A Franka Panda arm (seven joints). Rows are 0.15 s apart.
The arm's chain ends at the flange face. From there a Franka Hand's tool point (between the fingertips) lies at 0.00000 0.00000 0.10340 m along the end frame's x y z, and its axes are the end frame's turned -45 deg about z.
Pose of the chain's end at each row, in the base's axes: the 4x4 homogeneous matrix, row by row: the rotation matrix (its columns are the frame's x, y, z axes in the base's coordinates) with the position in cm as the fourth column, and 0 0 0 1 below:
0.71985 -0.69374 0.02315 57.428; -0.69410 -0.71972 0.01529 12.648; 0.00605 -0.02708 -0.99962 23.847; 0 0 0 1
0.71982 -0.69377 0.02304 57.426; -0.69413 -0.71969 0.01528 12.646; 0.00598 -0.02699 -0.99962 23.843; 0 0 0 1
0.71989 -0.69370 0.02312 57.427; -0.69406 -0.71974 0.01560 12.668; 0.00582 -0.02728 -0.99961 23.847; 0 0 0 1
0.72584 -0.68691 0.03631 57.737; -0.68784 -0.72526 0.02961 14.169; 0.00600 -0.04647 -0.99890 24.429; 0 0 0 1
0.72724 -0.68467 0.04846 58.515; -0.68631 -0.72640 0.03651 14.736; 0.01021 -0.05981 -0.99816 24.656; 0 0 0 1
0.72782 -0.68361 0.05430 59.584; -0.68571 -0.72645 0.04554 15.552; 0.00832 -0.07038 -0.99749 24.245; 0 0 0 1
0.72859 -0.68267 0.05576 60.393; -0.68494 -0.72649 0.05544 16.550; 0.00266 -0.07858 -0.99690 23.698; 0 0 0 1
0.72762 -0.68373 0.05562 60.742; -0.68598 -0.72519 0.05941 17.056; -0.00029 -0.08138 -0.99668 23.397; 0 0 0 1
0.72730 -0.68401 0.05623 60.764; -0.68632 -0.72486 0.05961 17.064; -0.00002 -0.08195 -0.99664 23.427; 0 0 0 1
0.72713 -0.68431 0.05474 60.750; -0.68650 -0.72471 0.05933 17.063; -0.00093 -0.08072 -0.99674 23.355; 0 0 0 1
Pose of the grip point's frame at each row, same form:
0.99956 0.01846 0.02315 57.667; 0.01812 -0.99972 0.01529 12.806; 0.02343 -0.01487 -0.99962 13.511; 0 0 0 1
0.99956 0.01842 0.02304 57.664; 0.01807 -0.99972 0.01528 12.804; 0.02331 -0.01486 -0.99962 13.507; 0 0 0 1
0.99956 0.01852 0.02312 57.666; 0.01816 -0.99971 0.01560 12.829; 0.02341 -0.01517 -0.99961 13.511; 0 0 0 1
0.99897 0.02753 0.03631 58.112; 0.02646 -0.99921 0.02961 14.475; 0.03710 -0.02862 -0.99890 14.100; 0 0 0 1
0.99837 0.03010 0.04846 59.016; 0.02835 -0.99894 0.03651 15.114; 0.04951 -0.03507 -0.99816 14.335; 0 0 0 1
0.99803 0.03126 0.05430 60.145; 0.02881 -0.99855 0.04554 16.023; 0.05565 -0.04388 -0.99749 13.931; 0 0 0 1
0.99791 0.03247 0.05576 60.970; 0.02938 -0.99803 0.05544 17.123; 0.05745 -0.05368 -0.99690 13.390; 0 0 0 1
0.99798 0.03103 0.05562 61.317; 0.02773 -0.99785 0.05941 17.670; 0.05734 -0.05775 -0.99668 13.091; 0 0 0 1
0.99795 0.03061 0.05623 61.345; 0.02725 -0.99785 0.05961 17.680; 0.05793 -0.05796 -0.99664 13.122; 0 0 0 1
0.99804 0.03028 0.05474 61.316; 0.02702 -0.99788 0.05933 17.676; 0.05642 -0.05774 -0.99674 13.049; 0 0 0 1

